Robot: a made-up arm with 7 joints. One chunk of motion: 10 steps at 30 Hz.
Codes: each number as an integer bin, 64 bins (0 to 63) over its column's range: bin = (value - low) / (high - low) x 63, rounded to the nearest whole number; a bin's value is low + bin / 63 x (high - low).
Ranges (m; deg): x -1.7..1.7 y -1.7..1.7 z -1.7..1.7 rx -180..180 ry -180..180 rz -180..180
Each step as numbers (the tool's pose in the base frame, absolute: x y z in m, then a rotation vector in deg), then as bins.
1 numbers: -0.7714 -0.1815 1.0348 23.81 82.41 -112.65
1 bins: 17 28 51 36 46 12
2 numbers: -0.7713 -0.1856 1.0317 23.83 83.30 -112.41
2 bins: 17 28 51 36 46 12
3 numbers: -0.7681 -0.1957 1.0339 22.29 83.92 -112.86
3 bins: 17 28 51 35 46 12
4 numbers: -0.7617 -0.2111 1.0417 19.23 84.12 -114.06
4 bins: 17 28 51 35 46 12
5 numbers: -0.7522 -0.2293 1.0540 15.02 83.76 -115.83
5 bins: 18 27 51 34 46 11
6 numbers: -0.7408 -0.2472 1.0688 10.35 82.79 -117.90
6 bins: 18 27 51 33 46 11
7 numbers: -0.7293 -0.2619 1.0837 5.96 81.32 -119.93
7 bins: 18 27 52 33 46 11
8 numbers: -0.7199 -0.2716 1.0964 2.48 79.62 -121.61
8 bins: 18 26 52 32 45 10
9 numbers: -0.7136 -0.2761 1.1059 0.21 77.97 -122.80
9 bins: 18 26 52 32 45 10
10 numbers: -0.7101 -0.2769 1.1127 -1.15 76.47 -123.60
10 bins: 18 26 52 31 45 10
